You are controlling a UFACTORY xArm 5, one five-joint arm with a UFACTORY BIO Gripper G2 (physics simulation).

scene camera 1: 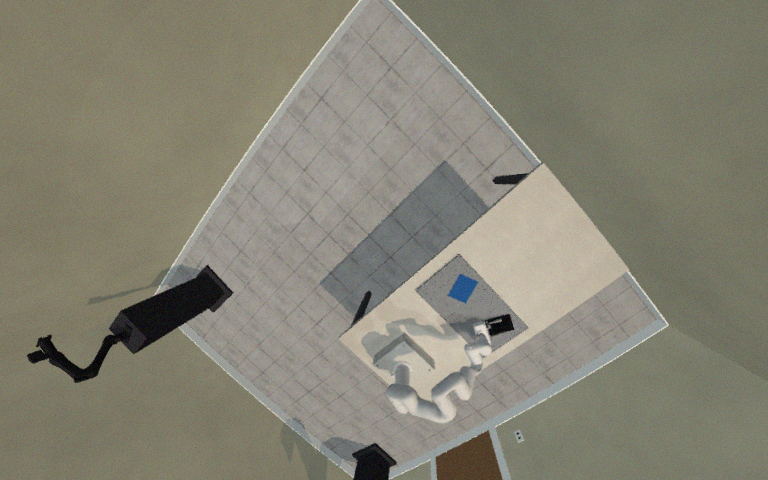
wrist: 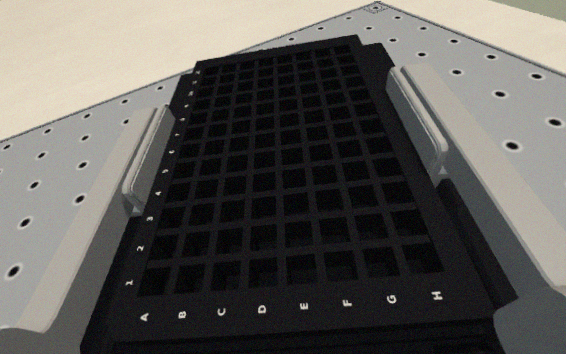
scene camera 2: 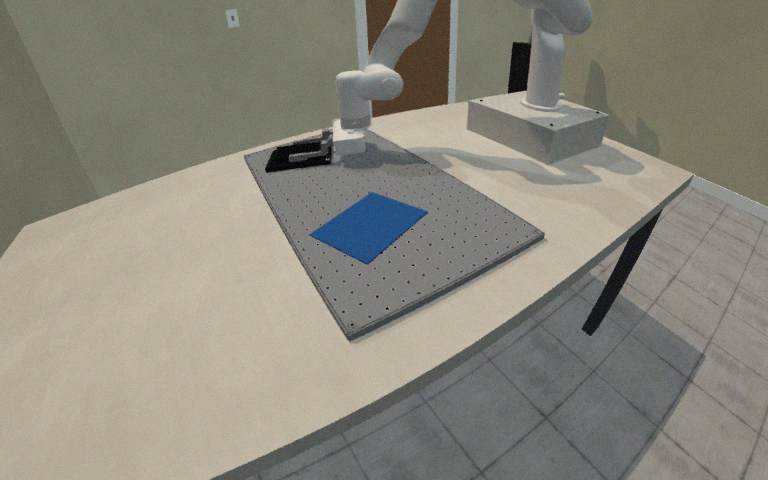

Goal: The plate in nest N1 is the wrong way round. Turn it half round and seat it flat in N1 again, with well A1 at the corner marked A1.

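Note:
A black well plate [scene camera 1: 506, 327] [scene camera 2: 281, 155] [wrist: 280, 200] lies level at the far corner of the pegboard. In the wrist view row letters A to H run along its near edge, and well A1 is at the near left. My gripper [scene camera 1: 496, 323] [scene camera 2: 305, 151] [wrist: 283, 137] is shut on the plate, one finger along each long side. The black nest N1 [wrist: 377, 56] shows beside the plate's far right corner and along its right side. The plate is over or in the nest, roughly in line; whether it sits fully flat I cannot tell. The nest's A1 mark does not show.
The grey pegboard [scene camera 1: 441, 291] [scene camera 2: 447, 237] [wrist: 485, 95] carries a flat blue rectangle [scene camera 1: 463, 288] [scene camera 2: 369, 226] near its middle. The arm's grey base box [scene camera 1: 424, 353] [scene camera 2: 509, 130] stands on the beige table [scene camera 1: 566, 243] [scene camera 2: 169, 316] [wrist: 100, 50] beside the board.

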